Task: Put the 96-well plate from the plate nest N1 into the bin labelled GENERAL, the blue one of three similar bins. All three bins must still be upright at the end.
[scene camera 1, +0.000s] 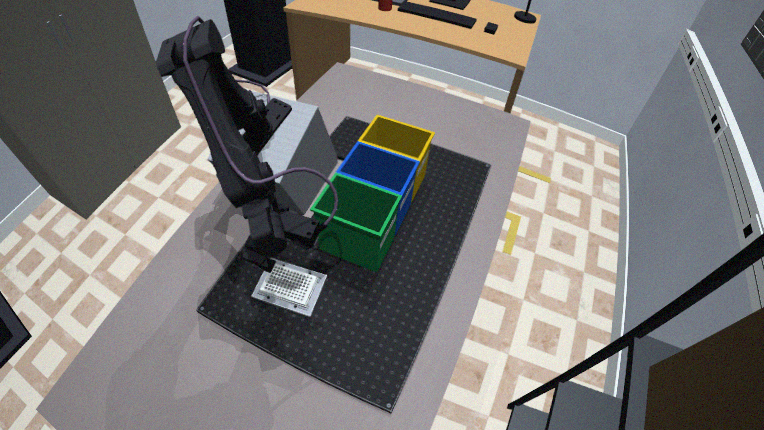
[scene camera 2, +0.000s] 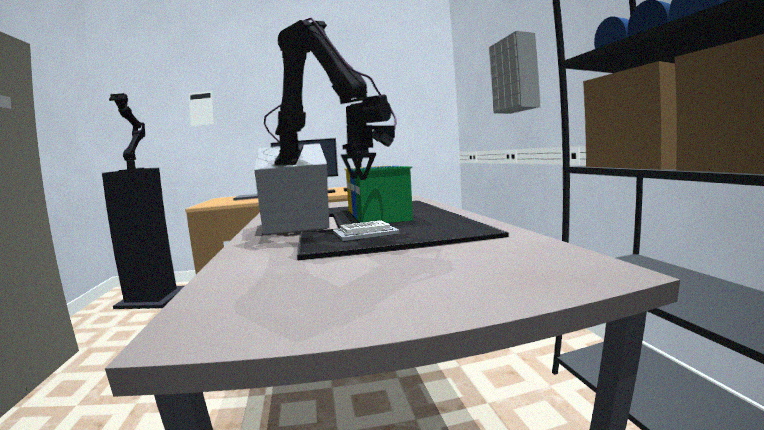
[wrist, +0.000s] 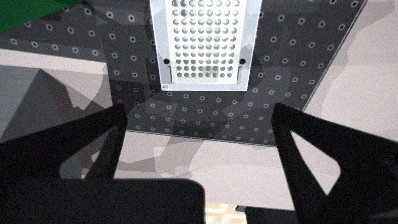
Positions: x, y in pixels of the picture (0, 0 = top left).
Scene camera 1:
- green bin: 368, 214
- white 96-well plate: 278, 282
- blue bin: 382, 168
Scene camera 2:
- my gripper: 358, 179
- green bin: 386, 195
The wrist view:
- my gripper: 199, 111
